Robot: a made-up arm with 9 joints.
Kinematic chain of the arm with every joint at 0, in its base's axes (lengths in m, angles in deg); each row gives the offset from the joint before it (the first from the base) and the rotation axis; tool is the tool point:
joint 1: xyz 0 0 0.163 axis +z
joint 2: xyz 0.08 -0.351 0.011 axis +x
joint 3: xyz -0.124 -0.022 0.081 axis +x
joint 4: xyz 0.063 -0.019 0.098 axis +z
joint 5: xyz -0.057 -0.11 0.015 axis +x
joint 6: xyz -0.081 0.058 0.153 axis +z
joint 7: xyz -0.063 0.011 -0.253 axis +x
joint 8: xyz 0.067 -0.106 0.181 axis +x
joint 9: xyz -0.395 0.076 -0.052 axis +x
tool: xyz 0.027 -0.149 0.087
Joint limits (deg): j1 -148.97..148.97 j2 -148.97..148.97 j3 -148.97..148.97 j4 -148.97..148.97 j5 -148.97..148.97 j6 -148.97..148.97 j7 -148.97..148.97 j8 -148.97..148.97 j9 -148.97..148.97
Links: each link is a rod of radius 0.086 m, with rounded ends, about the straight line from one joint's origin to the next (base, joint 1, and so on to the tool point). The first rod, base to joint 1, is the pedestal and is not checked.
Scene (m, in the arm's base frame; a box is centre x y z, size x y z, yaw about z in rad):
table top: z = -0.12
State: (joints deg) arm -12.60 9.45 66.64 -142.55 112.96 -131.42 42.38 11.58 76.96
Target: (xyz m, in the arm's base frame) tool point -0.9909 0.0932 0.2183
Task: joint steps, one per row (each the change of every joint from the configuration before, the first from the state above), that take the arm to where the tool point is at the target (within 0.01 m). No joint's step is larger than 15 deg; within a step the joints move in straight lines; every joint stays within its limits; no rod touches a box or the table.
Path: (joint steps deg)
1: -14.59 3.92 2.11 2.60 3.77 0.40 -0.37 -2.12 -1.82
2: -14.60 3.92 2.11 2.60 3.77 0.39 -0.38 -2.13 -1.82
3: -14.59 3.92 2.11 2.60 3.77 0.40 -0.37 -2.12 -1.82
4: -14.59 3.92 2.11 2.60 3.77 0.39 -0.38 -2.13 -1.82
5: -14.60 3.92 2.12 2.60 3.77 0.40 -0.37 -2.12 -1.82

